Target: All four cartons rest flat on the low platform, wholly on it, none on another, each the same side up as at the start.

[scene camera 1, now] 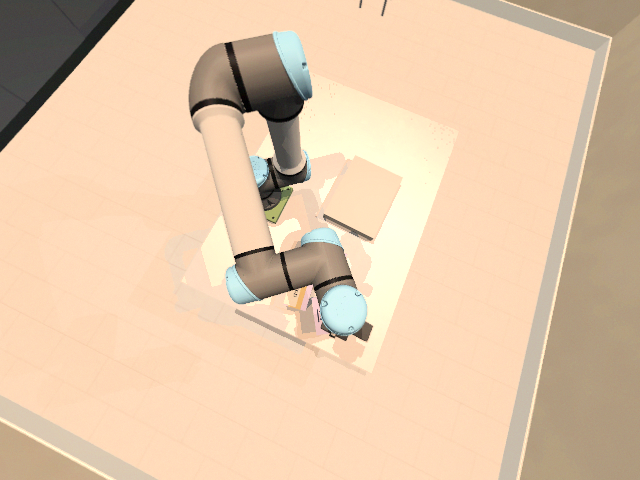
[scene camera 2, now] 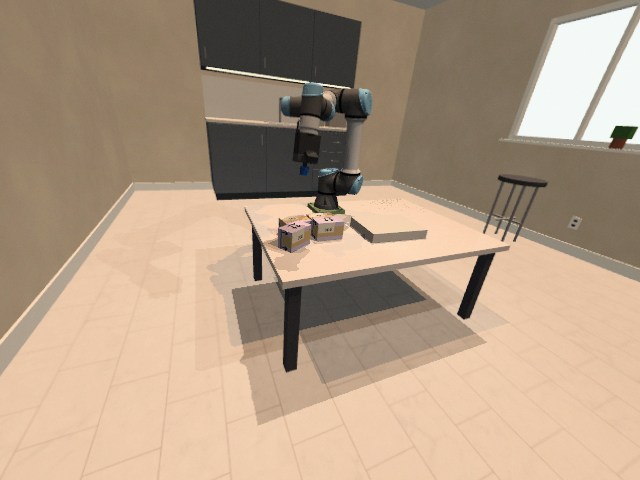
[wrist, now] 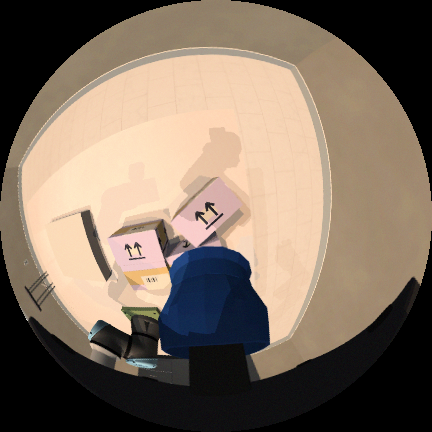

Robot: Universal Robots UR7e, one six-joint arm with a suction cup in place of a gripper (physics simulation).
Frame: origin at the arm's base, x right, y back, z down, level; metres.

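Where they show: hand, its tool point: (scene camera 2: 303,175) (wrist: 210,279); arm's base, origin of its link: (scene camera 1: 264,194) (scene camera 2: 326,205) (wrist: 146,323).
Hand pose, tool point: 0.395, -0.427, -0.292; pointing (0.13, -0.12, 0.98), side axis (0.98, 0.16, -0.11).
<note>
Things, the pixels of their centre, and the offset from my tool point, as dx, dy, dz. Level surfaces: height alone.
- second carton, middle of its body: (wrist: 139,241) (scene camera 2: 327,228) -0.171, +0.052, +0.270
- barcode, middle of its body: (wrist: 149,268) -0.189, +0.140, +0.278
- low platform, middle of its body: (wrist: 70,248) (scene camera 1: 363,197) (scene camera 2: 387,227) -0.519, +0.001, +0.292
- table, height of its surface: dz +0.316
My suction cup (scene camera 2: 304,170) (wrist: 212,255) is empty and hangs well above the cartons; the wrist hides it in scene camera 1. One carton (scene camera 2: 294,237) (wrist: 209,212) stands nearest the table's left edge, with its pink arrow face up. A second carton (scene camera 2: 327,228) (wrist: 134,252) stands to its right, also arrow face up. A carton with an orange band and barcode (wrist: 149,279) lies against it in the wrist view. Another carton (wrist: 183,246) is partly hidden behind the cup. These cartons are crowded together on the table. The low platform (scene camera 1: 362,198) (scene camera 2: 391,227) (wrist: 75,245) lies beside them and bears no carton.
The arm's green base plate (scene camera 1: 279,209) (scene camera 2: 333,209) (wrist: 140,312) is fixed on the table (scene camera 2: 413,256) behind the cartons. The arm covers much of the carton group in scene camera 1. A stool (scene camera 2: 522,180) stands on the floor beyond the table.
</note>
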